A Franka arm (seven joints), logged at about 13 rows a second.
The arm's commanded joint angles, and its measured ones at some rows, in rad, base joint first. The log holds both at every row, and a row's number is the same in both.
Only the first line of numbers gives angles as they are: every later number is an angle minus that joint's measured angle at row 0.
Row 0, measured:
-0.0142 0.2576 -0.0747 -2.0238 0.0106 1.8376 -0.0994
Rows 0 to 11, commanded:
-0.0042 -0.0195 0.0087 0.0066 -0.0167 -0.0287 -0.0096
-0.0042 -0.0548 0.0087 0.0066 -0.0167 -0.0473 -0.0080
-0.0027 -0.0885 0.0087 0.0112 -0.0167 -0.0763 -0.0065
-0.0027 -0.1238 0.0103 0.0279 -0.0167 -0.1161 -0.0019
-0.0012 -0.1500 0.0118 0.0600 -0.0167 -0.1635 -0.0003
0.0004 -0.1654 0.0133 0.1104 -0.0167 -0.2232 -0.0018
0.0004 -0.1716 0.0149 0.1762 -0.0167 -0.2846 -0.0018
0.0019 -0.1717 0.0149 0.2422 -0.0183 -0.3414 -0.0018
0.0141 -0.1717 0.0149 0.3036 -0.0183 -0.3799 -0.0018
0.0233 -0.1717 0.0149 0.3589 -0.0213 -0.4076 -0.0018
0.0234 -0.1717 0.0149 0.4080 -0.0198 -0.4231 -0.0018
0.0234 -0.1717 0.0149 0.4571 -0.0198 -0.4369 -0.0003
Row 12, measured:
0.0176 -0.1924 0.0132 0.3560 0.0000 -0.3959 -0.0019
